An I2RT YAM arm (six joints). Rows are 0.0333 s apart.
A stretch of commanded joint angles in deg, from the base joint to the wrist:
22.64, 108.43, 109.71, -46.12, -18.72, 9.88
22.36, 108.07, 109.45, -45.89, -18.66, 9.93
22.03, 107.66, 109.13, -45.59, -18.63, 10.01
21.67, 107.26, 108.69, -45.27, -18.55, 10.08
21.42, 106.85, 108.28, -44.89, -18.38, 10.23
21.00, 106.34, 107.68, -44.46, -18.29, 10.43
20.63, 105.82, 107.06, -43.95, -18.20, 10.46
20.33, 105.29, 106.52, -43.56, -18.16, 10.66
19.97, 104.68, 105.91, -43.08, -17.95, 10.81
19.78, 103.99, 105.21, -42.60, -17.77, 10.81
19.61, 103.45, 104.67, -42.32, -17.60, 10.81
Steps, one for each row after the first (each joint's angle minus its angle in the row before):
-0.28, -0.36, -0.26, 0.23, 0.06, 0.05
-0.33, -0.41, -0.32, 0.30, 0.03, 0.08
-0.36, -0.40, -0.44, 0.32, 0.08, 0.07
-0.25, -0.41, -0.41, 0.38, 0.17, 0.15
-0.42, -0.51, -0.60, 0.43, 0.09, 0.20
-0.37, -0.52, -0.62, 0.51, 0.09, 0.03
-0.30, -0.53, -0.54, 0.39, 0.04, 0.20
-0.36, -0.61, -0.61, 0.48, 0.21, 0.15
-0.19, -0.69, -0.70, 0.48, 0.18, 0.00
-0.17, -0.54, -0.54, 0.28, 0.17, 0.00

